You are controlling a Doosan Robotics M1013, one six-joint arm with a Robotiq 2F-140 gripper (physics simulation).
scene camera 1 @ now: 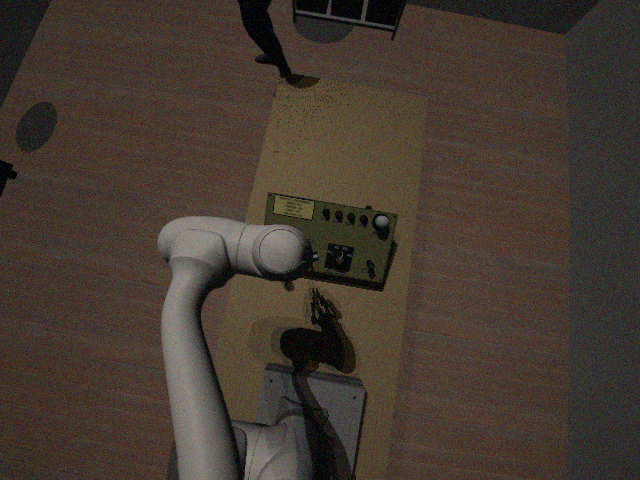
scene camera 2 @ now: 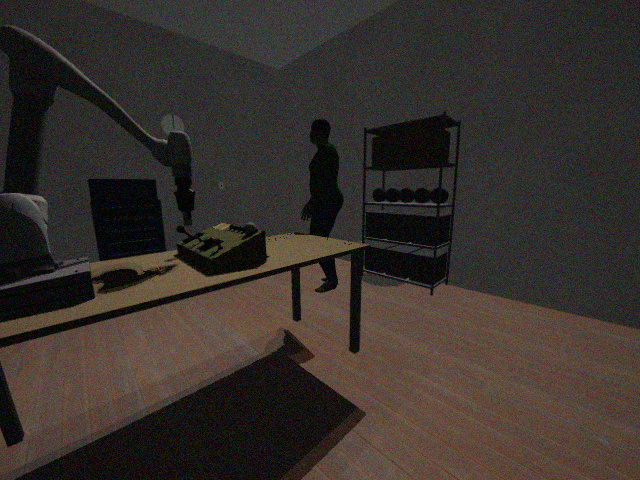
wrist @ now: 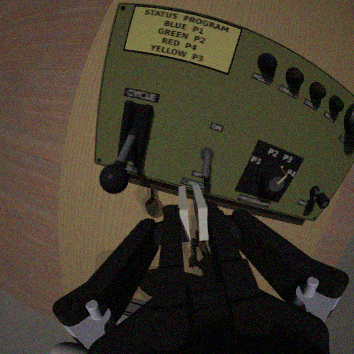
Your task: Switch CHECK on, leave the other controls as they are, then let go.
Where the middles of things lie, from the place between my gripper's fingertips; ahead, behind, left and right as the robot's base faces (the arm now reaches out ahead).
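With the cycle lever (wrist: pixel 113 178) as my reference, my hand is 50 mm above it and 100 mm to the right of it. Then there is the green control panel (scene camera 2: pixel 241 246), which I find 80 mm below my hand, 140 mm ahead of it and 70 mm to the right of it.
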